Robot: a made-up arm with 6 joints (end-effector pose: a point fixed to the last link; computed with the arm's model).
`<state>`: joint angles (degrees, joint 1 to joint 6).
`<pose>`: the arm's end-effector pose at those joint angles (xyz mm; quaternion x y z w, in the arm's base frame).
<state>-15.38 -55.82 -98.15 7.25 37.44 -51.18</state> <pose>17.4 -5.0 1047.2 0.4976 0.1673 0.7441 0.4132</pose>
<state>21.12 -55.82 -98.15 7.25 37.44 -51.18</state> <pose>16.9 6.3 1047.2 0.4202 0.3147 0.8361 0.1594</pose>
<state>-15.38 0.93 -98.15 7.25 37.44 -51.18</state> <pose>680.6 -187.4 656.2 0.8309 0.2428 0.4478 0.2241</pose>
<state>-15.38 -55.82 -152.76 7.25 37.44 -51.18</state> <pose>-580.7 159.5 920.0 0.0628 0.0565 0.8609 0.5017</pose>
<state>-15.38 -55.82 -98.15 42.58 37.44 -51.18</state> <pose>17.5 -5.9 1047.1 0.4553 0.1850 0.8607 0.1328</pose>
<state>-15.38 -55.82 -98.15 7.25 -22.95 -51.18</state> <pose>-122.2 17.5 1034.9 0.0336 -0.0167 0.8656 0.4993</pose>
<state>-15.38 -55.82 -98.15 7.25 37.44 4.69</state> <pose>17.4 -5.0 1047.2 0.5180 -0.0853 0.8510 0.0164</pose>
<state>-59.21 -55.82 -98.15 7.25 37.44 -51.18</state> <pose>9.1 -15.6 1047.2 0.5241 -0.0305 0.5361 0.6610</pose>
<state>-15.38 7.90 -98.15 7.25 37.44 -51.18</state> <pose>727.2 -200.2 567.3 0.8592 0.2482 0.4022 0.1961</pose>
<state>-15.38 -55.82 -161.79 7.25 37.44 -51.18</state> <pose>-656.8 180.5 845.4 -0.0132 0.0362 0.8618 0.5057</pose>
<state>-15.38 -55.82 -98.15 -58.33 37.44 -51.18</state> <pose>18.4 -3.7 1046.9 0.4520 0.0951 0.3548 0.8129</pose>
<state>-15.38 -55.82 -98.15 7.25 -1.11 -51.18</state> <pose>-74.2 8.7 1056.8 0.2095 0.0521 0.8484 0.4834</pose>
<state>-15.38 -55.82 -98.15 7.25 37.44 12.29</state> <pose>17.4 -5.0 1047.2 -0.5112 0.1194 -0.8502 0.0400</pose>
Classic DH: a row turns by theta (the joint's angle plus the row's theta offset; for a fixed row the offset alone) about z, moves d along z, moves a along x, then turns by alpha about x. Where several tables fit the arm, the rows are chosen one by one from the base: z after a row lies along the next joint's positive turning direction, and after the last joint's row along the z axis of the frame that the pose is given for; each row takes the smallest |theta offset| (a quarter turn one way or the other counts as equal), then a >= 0, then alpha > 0; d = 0 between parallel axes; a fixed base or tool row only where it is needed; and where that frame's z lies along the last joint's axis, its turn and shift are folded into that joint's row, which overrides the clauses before.
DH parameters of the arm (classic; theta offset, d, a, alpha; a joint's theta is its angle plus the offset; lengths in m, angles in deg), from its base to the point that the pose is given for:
joint 1: 0 0.215 0 -90
joint 2: -79.35 0 0.2381 0
joint 3: 79.35 0 0.122 -90
joint 4: 0 0.538 0 90
joint 5: 0 0 0.087 -90
joint 6: 0 0.111 0 0

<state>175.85 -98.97 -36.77 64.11 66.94 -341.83</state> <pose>-161.6 -49.7 760.2 -0.0330 -0.7063 0.5749 0.4117</pose>
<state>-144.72 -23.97 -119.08 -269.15 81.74 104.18</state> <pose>-132.5 -213.0 1032.4 0.1177 0.6514 -0.5639 0.4938</pose>
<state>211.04 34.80 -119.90 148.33 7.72 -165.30</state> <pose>-732.3 -397.0 386.8 0.3051 -0.6263 0.1136 0.7083</pose>
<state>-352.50 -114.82 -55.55 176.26 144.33 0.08</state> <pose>-398.7 -43.6 691.3 0.0280 -0.9225 0.0181 0.3845</pose>
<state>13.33 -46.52 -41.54 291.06 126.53 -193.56</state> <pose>423.9 -34.8 460.9 0.0173 -0.7962 0.5398 0.2727</pose>
